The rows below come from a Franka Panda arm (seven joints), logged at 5 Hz.
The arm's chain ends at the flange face. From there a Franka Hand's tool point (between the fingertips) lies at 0.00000 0.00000 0.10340 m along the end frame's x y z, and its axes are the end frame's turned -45 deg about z.
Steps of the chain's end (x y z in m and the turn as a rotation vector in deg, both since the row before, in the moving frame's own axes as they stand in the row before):
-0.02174, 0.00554, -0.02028, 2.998, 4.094, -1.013
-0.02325, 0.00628, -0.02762, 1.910, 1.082, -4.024
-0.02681, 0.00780, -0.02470, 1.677, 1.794, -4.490
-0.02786, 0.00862, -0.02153, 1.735, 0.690, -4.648
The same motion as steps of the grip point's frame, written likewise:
-0.01024, -0.01014, -0.02069, -0.775, 5.015, -1.013
-0.01710, -0.01319, -0.02770, 0.585, 2.116, -4.024
-0.02004, -0.01347, -0.02479, -0.083, 2.454, -4.490
-0.02276, -0.01506, -0.02158, 0.739, 1.715, -4.648

